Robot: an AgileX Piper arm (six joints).
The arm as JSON. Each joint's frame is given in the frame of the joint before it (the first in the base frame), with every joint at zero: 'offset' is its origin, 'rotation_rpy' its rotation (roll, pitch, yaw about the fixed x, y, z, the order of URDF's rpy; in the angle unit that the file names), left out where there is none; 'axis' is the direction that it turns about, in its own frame. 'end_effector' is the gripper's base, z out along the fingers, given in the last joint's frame.
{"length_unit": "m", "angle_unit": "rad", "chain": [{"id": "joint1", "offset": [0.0, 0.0, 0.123], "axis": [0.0, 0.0, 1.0]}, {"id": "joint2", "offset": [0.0, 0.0, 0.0], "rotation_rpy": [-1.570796, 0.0, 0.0], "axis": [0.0, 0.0, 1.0]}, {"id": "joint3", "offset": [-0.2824, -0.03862, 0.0], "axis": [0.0, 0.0, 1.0]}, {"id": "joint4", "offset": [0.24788, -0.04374, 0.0], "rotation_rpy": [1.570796, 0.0, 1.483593], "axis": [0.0, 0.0, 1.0]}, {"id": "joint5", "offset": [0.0, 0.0, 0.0], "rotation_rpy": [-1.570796, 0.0, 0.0], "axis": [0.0, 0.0, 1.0]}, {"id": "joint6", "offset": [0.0, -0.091, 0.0], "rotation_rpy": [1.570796, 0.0, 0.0], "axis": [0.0, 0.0, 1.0]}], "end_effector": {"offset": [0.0, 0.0, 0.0]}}
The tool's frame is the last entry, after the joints.
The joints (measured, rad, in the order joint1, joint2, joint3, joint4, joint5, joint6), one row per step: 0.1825 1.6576 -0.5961 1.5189 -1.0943 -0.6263; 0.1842 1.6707 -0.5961 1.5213 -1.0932 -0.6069; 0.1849 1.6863 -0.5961 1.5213 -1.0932 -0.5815; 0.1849 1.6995 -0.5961 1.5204 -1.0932 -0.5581; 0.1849 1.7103 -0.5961 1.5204 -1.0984 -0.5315; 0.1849 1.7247 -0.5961 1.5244 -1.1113 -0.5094; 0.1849 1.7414 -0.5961 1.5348 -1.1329 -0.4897; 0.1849 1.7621 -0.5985 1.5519 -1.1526 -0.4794; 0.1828 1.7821 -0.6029 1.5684 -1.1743 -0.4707; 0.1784 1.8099 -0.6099 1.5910 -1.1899 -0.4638; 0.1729 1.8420 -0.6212 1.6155 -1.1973 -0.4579
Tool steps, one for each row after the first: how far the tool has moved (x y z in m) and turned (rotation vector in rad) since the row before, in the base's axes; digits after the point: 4 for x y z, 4 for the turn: 0.0006 0.0006 -0.0034 0.0085 -0.0025 -0.0066; 0.0007 0.0003 -0.0039 0.0084 -0.0055 -0.0085; 0.0006 0.0001 -0.0033 0.0074 -0.0063 -0.0078; 0.0002 -0.0002 -0.0023 0.0053 -0.0123 -0.0125; -0.0002 -0.0006 -0.0029 -0.0020 -0.0064 -0.0181; -0.0009 -0.0011 -0.0030 -0.0082 -0.0035 -0.0268; -0.0007 -0.0009 -0.0040 -0.0081 0.0070 -0.0281; -0.0004 -0.0014 -0.0033 -0.0110 0.0055 -0.0298; -0.0001 -0.0017 -0.0056 -0.0052 0.0139 -0.0340; 0.0010 -0.0014 -0.0067 0.0019 0.0161 -0.0328
